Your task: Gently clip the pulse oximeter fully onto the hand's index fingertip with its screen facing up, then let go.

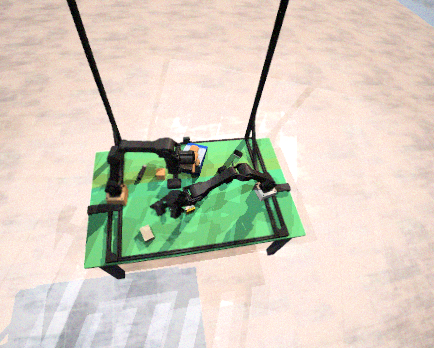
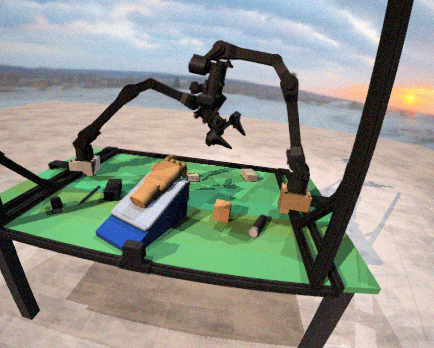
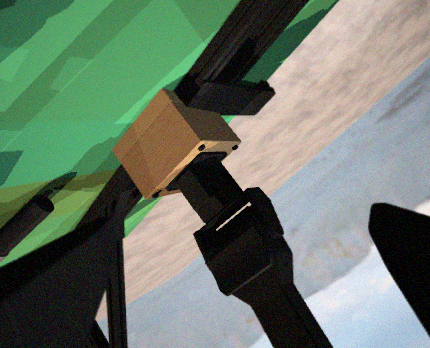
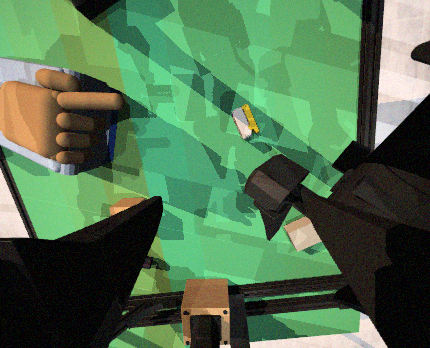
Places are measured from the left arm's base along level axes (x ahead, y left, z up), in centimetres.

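Where they show: left gripper, fingertip midpoint: (image 2: pixel 238 142) (image 3: pixel 242 223) (image 4: pixel 300 264); right gripper, fingertip midpoint: (image 1: pixel 177 179) (image 2: pixel 207 121) (image 4: pixel 233 202); left arm's base, link origin: (image 1: pixel 265 187) (image 2: pixel 84 158); right arm's base, link origin: (image 1: pixel 115 192) (image 2: pixel 296 190) (image 3: pixel 196 169) (image 4: pixel 206 327).
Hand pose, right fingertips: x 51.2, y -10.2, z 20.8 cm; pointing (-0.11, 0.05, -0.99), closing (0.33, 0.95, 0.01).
Things, the pixels of their centre, and the offset from my right fingertips. "spot": a spot on its surface instead.
- pulse oximeter, body centre: (image 4: pixel 244 122) (image 2: pixel 192 176) (image 1: pixel 189 209) dx -4.1, dy +6.1, dz -25.1 cm
- white support, surface spot: (image 2: pixel 150 212) spot: dx -15.9, dy -32.1, dz -19.4 cm
- orange cube, body centre: (image 4: pixel 130 213) (image 2: pixel 222 210) (image 1: pixel 160 173) dx +5.2, dy -22.2, dz -24.1 cm
- dark cylinder, body centre: (image 3: pixel 17 229) (image 2: pixel 258 225) dx +15.8, dy -28.2, dz -25.3 cm
- cream block, body centre: (image 4: pixel 307 231) (image 2: pixel 249 174) (image 1: pixel 147 233) dx +22.4, dy +11.9, dz -25.1 cm
- black box, body centre: (image 2: pixel 113 189) dx -33.0, dy -9.0, dz -24.9 cm
- thin black pen, body centre: (image 2: pixel 89 194) dx -41.0, dy -11.7, dz -26.2 cm
The pulse oximeter (image 1: pixel 189 209) (image 2: pixel 193 177) (image 4: pixel 245 121), small, white and yellow, lies on the green table, apart from the hand. The tan hand (image 2: pixel 159 181) (image 4: pixel 37 117) rests on a sloped blue and white support (image 2: pixel 150 212), its index finger (image 4: pixel 92 101) sticking out bare. My right gripper (image 1: pixel 181 161) (image 4: pixel 233 202) is open and empty, high above the table and pointing down. My left gripper (image 1: pixel 165 210) (image 2: pixel 238 140) is open and empty, in the air near the oximeter's side of the table. The oximeter's screen is too small to make out.
An orange cube (image 1: pixel 160 173) (image 2: pixel 222 210), a dark cylinder (image 2: pixel 258 226) (image 3: pixel 30 220) and a cream block (image 1: pixel 146 233) (image 2: pixel 249 174) (image 4: pixel 302 233) lie on the table. A black box (image 2: pixel 112 189) and a thin black pen (image 2: pixel 90 195) lie beside the support. The two arms are close together in mid-air.
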